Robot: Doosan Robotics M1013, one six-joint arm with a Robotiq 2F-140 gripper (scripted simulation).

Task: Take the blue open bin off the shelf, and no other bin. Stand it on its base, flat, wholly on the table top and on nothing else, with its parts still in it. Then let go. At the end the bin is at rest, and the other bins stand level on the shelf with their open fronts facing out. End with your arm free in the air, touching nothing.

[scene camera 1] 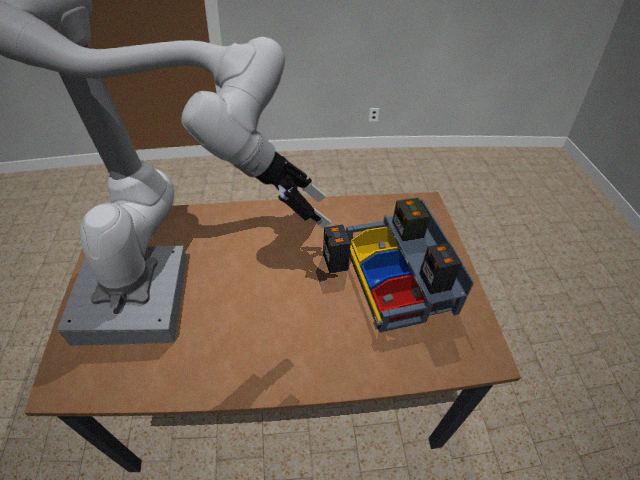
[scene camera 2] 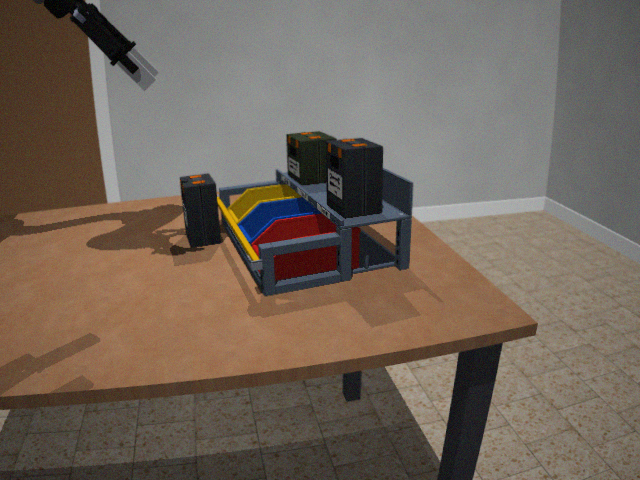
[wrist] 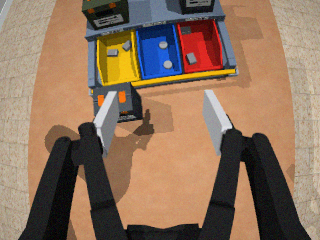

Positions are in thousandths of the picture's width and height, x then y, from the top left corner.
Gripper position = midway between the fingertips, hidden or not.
my gripper: scene camera 1 507, 441; scene camera 2 238, 170; wrist 502, 427
blue open bin: scene camera 1 598, 555; scene camera 2 404, 459; wrist 473, 240
yellow bin: scene camera 1 574, 507; scene camera 2 391, 414; wrist 383, 281
red bin: scene camera 1 626, 601; scene camera 2 480, 547; wrist 639, 177
